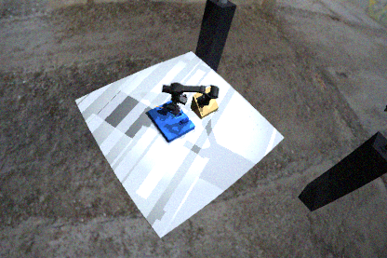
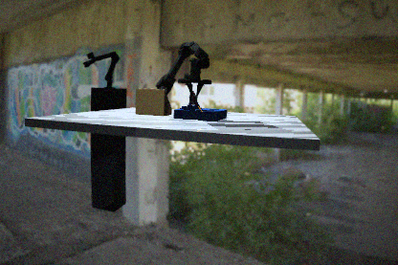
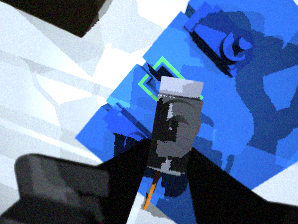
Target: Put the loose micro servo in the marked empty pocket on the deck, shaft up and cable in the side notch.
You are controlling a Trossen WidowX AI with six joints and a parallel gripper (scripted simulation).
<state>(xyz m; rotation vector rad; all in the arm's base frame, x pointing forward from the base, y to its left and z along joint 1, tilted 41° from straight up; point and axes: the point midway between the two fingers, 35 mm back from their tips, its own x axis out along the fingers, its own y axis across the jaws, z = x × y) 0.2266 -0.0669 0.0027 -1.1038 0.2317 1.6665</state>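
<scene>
Now: the blue deck 8 cm ahead of my gripper tip, 3 cm to the left of it and 10 cm below it.
</scene>
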